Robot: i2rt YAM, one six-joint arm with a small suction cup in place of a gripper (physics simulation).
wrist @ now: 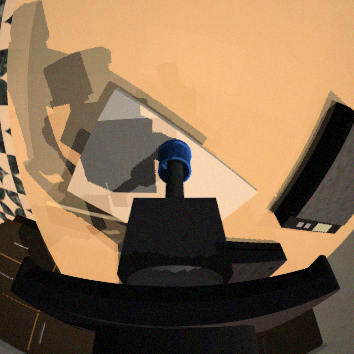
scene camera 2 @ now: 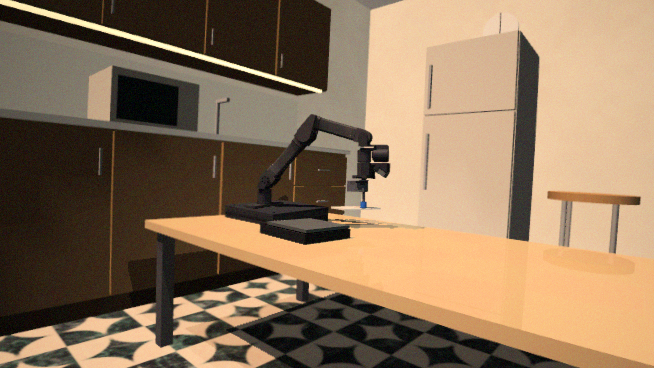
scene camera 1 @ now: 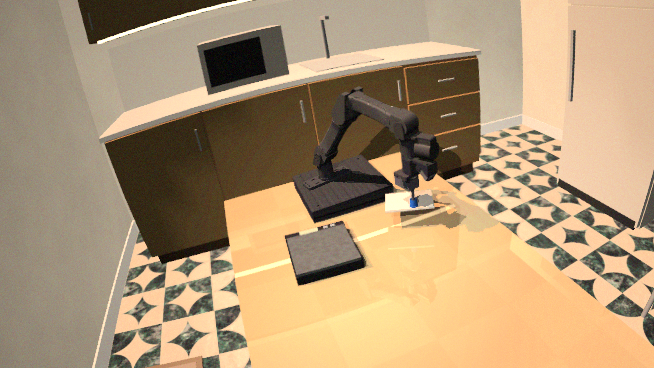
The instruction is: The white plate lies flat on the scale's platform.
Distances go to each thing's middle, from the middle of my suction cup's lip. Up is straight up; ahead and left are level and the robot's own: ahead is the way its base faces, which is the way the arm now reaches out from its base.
My suction cup is 40 mm past the white plate [scene camera 1: 395,202], 20 mm above it and 10 mm to the right of it. From my suction cup the other things lie so: scale [scene camera 1: 326,251] (330 mm to the right, 70 mm below, 70 mm behind).
